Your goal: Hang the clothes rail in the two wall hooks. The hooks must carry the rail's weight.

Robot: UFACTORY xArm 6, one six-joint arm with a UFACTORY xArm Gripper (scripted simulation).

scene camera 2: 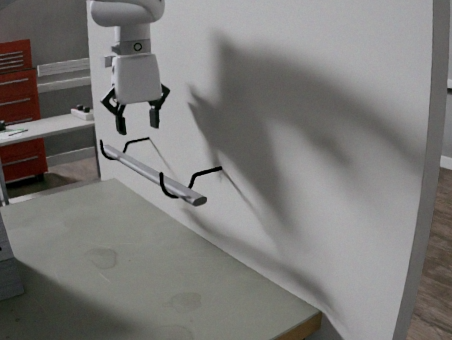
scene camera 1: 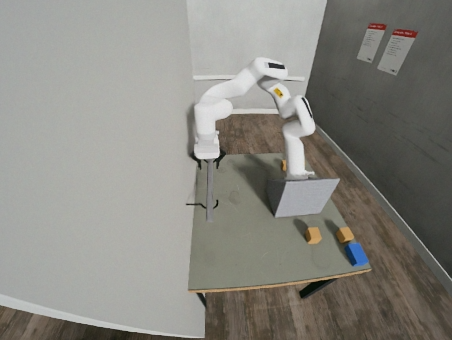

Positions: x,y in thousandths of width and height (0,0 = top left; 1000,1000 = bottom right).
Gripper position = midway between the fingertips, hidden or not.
Note:
In view: my gripper (scene camera 2: 306,384) and a white wall (scene camera 1: 225,657).

